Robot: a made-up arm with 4 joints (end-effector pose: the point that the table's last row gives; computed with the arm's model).
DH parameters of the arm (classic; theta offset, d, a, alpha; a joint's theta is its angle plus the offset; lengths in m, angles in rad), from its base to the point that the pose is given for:
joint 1: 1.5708 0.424 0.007 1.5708
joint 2: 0.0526 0 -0.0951 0
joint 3: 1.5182 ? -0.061 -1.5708
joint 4: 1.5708 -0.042 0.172 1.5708
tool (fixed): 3.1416 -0.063 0 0
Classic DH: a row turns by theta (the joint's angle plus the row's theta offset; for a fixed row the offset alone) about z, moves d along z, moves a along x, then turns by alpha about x.
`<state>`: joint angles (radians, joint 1 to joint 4).
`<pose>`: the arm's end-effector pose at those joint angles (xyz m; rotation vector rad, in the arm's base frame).
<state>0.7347 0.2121 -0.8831 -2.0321</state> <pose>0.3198 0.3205 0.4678 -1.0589 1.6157 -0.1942</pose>
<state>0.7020 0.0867 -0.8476 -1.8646</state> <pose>0.3042 0.2930 0.4701 -1.0664 1.4336 -0.2061</pose>
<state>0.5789 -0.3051 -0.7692 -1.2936</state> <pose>0.2651 0.1871 0.4524 -1.1804 0.8313 -0.2186</pose>
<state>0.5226 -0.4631 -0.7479 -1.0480</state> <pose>0.2588 0.1347 0.4426 -1.2672 0.5878 -0.1985</pose>
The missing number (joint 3, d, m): 0.432
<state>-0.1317 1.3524 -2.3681 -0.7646</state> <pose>0.2651 -0.0108 0.3012 -0.9207 0.7622 -0.5033</pose>
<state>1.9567 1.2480 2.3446 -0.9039</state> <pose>-0.0661 0.2712 0.2824 -1.4012 -1.6522 -0.1739</pose>
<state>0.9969 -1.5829 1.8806 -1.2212</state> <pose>0.1535 0.2745 0.6069 -0.3703 1.2529 1.0410</pose>
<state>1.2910 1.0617 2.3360 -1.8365</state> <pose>0.1580 0.3878 0.2105 -1.2908 -0.6697 -1.3878</pose>
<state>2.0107 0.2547 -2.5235 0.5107</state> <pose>0.1056 0.3953 0.4916 -1.1736 -2.4654 1.4465</pose>
